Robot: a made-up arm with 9 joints. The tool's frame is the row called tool.
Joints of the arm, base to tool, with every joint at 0 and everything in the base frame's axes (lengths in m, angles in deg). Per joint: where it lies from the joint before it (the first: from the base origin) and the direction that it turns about. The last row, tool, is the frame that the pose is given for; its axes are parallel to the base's.
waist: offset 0 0 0.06 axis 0 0 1
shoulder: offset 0.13 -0.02 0 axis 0 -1 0
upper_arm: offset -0.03 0.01 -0.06 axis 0 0 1
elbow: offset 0.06 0.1 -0.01 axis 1 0 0
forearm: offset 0.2 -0.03 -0.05 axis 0 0 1
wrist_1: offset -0.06 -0.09 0 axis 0 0 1
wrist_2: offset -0.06 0.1 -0.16 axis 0 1 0
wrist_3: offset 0.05 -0.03 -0.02 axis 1 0 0
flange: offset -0.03 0.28 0.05 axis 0 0 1
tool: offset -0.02 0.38 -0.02
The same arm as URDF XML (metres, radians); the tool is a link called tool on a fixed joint. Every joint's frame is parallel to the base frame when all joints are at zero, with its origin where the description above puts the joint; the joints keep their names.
<robot name="arm">
<link name="base_link"/>
<link name="link1"/>
<link name="link2"/>
<link name="link3"/>
<link name="link4"/>
<link name="link5"/>
<link name="link6"/>
<link name="link7"/>
<link name="link8"/>
<link name="link9"/>
<link name="tool"/>
<joint name="waist" type="continuous"><parent link="base_link"/><child link="link1"/><origin xyz="0 0 0.06"/><axis xyz="0 0 1"/></joint>
<joint name="shoulder" type="continuous"><parent link="link1"/><child link="link2"/><origin xyz="0.13 -0.02 0"/><axis xyz="0 -1 0"/></joint>
<joint name="upper_arm" type="continuous"><parent link="link2"/><child link="link3"/><origin xyz="-0.03 0.01 -0.06"/><axis xyz="0 0 1"/></joint>
<joint name="elbow" type="continuous"><parent link="link3"/><child link="link4"/><origin xyz="0.06 0.1 -0.01"/><axis xyz="1 0 0"/></joint>
<joint name="forearm" type="continuous"><parent link="link4"/><child link="link5"/><origin xyz="0.2 -0.03 -0.05"/><axis xyz="0 0 1"/></joint>
<joint name="wrist_1" type="continuous"><parent link="link5"/><child link="link6"/><origin xyz="-0.06 -0.09 0"/><axis xyz="0 0 1"/></joint>
<joint name="wrist_2" type="continuous"><parent link="link6"/><child link="link7"/><origin xyz="-0.06 0.1 -0.16"/><axis xyz="0 1 0"/></joint>
<joint name="wrist_3" type="continuous"><parent link="link7"/><child link="link8"/><origin xyz="0.05 -0.03 -0.02"/><axis xyz="1 0 0"/></joint>
<joint name="flange" type="continuous"><parent link="link8"/><child link="link9"/><origin xyz="-0.03 0.28 0.05"/><axis xyz="0 0 1"/></joint>
<joint name="tool_fixed" type="fixed"><parent link="link9"/><child link="tool"/><origin xyz="-0.02 0.38 -0.02"/></joint>
</robot>

